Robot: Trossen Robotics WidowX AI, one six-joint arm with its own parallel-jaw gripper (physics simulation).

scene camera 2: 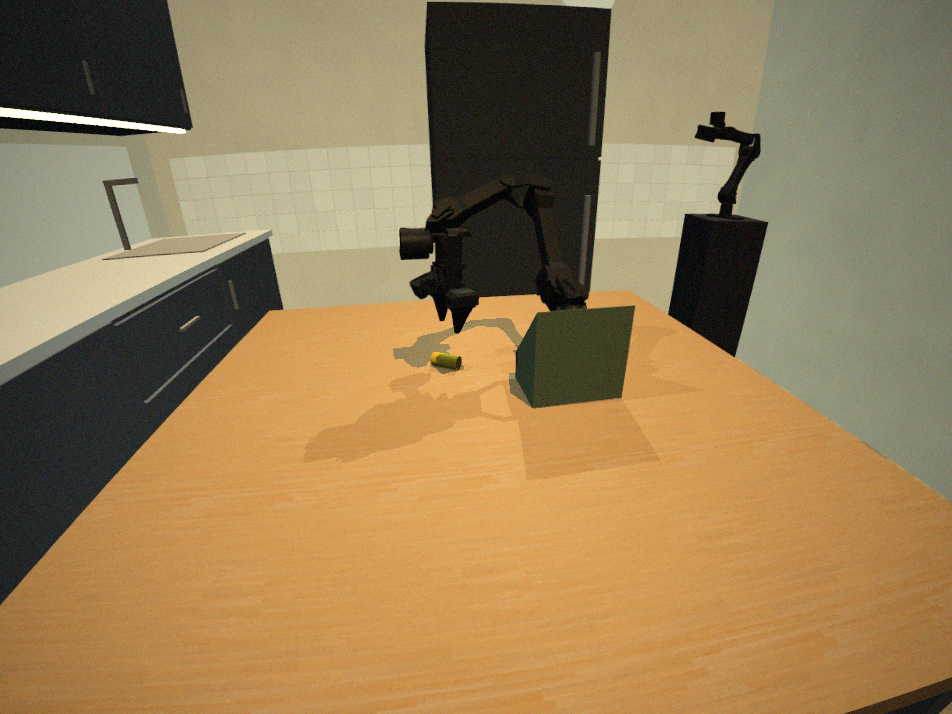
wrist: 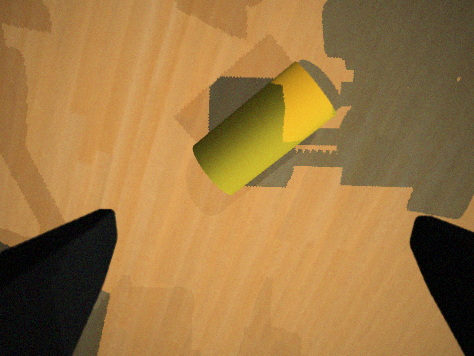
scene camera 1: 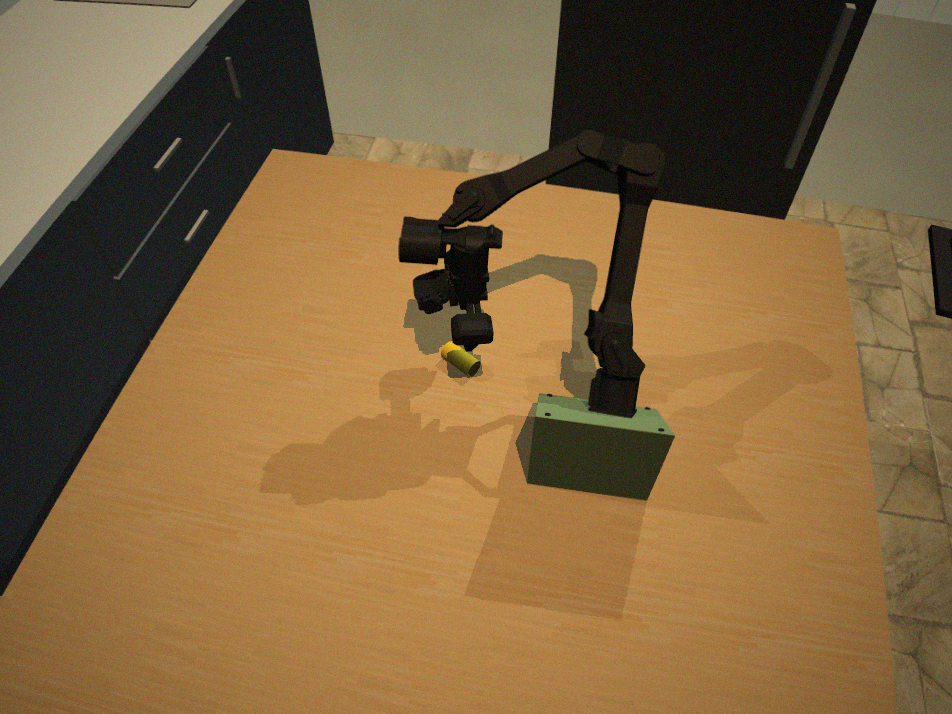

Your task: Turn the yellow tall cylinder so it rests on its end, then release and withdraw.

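Note:
The yellow tall cylinder (scene camera 1: 461, 359) (scene camera 2: 446, 360) (wrist: 264, 128) lies on its side on the wooden table (scene camera 1: 369, 584) (scene camera 2: 430, 568). In the wrist view it slants from lower left to upper right, with its upper right part brightly lit and the rest in shadow. My gripper (scene camera 1: 452, 328) (scene camera 2: 449, 325) (wrist: 265, 226) is open and empty, pointing down above the table. In the wrist view its two fingertips stand wide apart, below the cylinder in the picture, one on each side. The fingers do not touch the cylinder.
The arm's green base block (scene camera 1: 595, 457) (scene camera 2: 584, 357) stands to the right of the cylinder. Dark cabinets (scene camera 1: 99, 307) (scene camera 2: 207, 330) with a pale counter run along the left. A dark fridge (scene camera 2: 515, 84) stands behind the table. Another arm is on a dark pedestal (scene camera 2: 711, 276) at the back right.

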